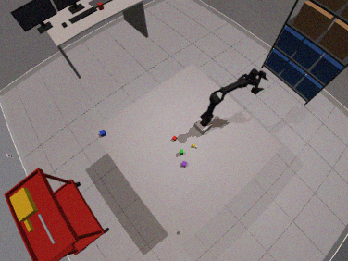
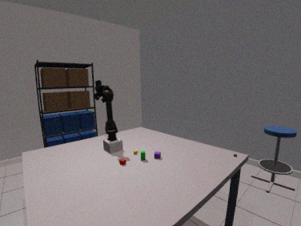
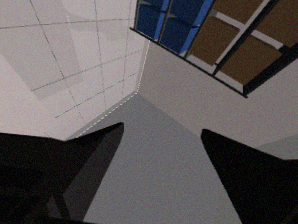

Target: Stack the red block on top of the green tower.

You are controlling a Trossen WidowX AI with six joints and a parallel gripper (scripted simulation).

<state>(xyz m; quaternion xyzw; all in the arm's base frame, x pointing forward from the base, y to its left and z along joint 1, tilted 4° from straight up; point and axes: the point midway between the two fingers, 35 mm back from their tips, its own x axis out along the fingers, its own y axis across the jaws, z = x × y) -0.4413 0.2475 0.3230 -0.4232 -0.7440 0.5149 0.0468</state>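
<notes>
My gripper tip is 710 mm short of the red block, 400 mm to the left of it and 410 mm above it. Also, from my gripper tip: blue block: 1090 mm ahead, 970 mm to the right, 410 mm below; yellow block: 660 mm ahead, 220 mm to the right, 420 mm below; purple block: 840 mm ahead, 190 mm to the right, 410 mm below.
</notes>
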